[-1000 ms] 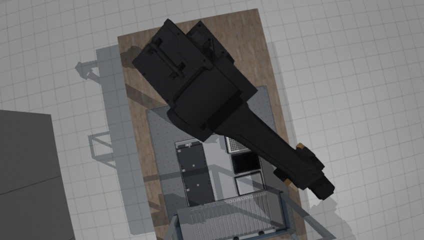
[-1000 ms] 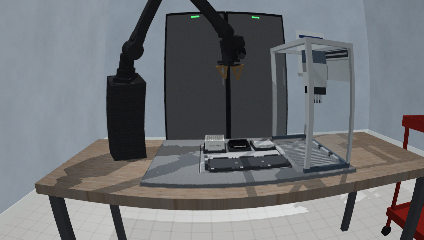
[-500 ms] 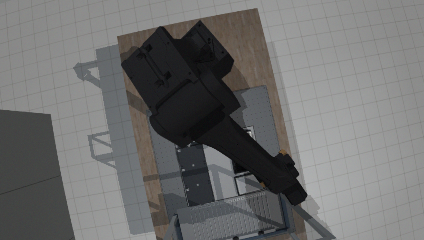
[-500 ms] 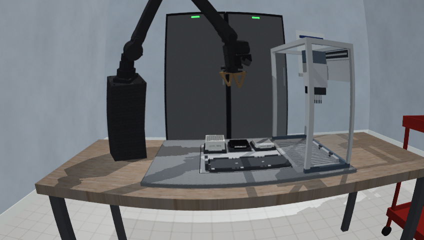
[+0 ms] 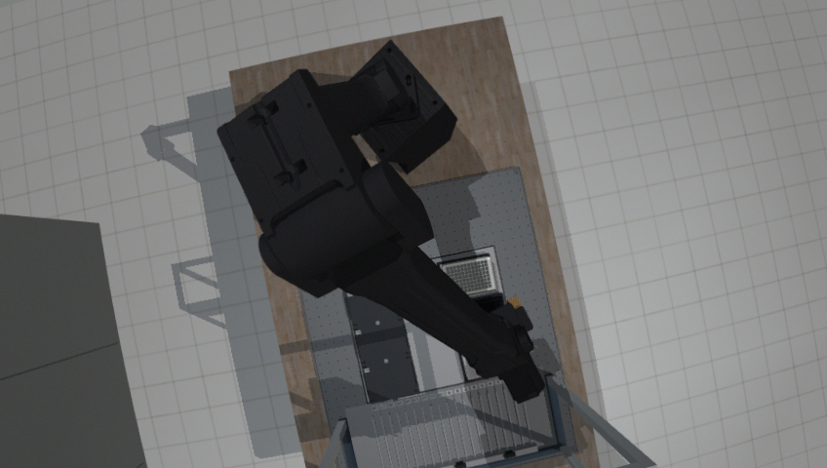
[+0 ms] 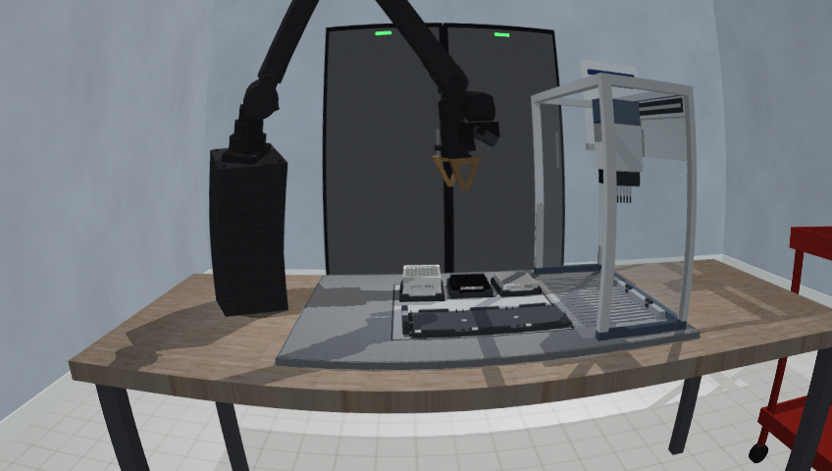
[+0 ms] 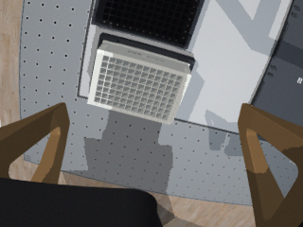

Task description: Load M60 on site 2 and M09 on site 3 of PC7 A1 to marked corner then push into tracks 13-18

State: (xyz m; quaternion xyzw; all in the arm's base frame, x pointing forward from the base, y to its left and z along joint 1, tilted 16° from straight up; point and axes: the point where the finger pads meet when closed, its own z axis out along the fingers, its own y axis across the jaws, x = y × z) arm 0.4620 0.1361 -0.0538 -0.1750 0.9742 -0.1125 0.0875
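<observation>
Right now the nest S1 is 80 mm behind my hand and 240 mm below it. The rest, counted from my hand: black 96-well plate M06 (30 mm ahead, 20 mm to the left, 230 mm below); then dark carrier PC7 (60 mm ahead, 240 mm to the right, 230 mm below); then nest S3 (140 mm ahead, 30 mm to the left, 240 mm below).
</observation>
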